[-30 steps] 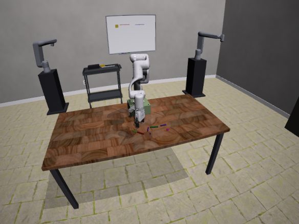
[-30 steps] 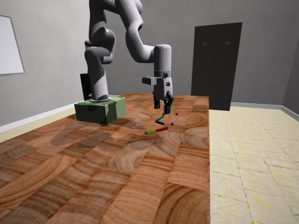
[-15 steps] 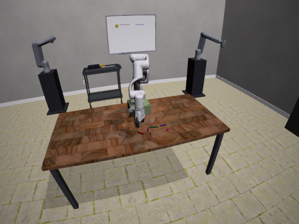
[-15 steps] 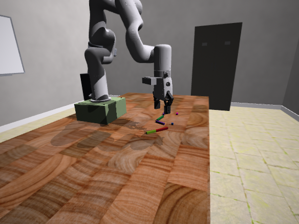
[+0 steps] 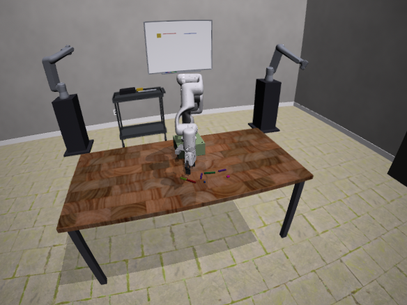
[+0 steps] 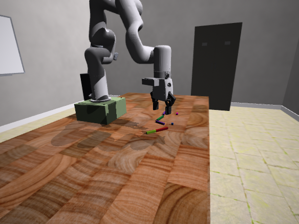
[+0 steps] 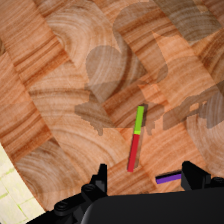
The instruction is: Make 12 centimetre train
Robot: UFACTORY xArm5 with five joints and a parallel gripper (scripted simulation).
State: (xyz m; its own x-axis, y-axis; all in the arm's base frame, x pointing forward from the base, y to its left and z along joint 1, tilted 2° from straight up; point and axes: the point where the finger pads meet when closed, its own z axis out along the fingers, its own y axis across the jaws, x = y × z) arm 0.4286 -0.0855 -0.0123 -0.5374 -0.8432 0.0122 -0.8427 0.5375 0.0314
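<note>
Now: the red rod 100 mm below my hand. From my hand the other things lie so: green rod (150 mm to the left, 100 mm below, 60 mm behind); then small blue rod (100 mm below, 90 mm to the left, 30 mm ahead); then lime rod (100 mm below, 40 mm to the right, 40 mm behind).
</note>
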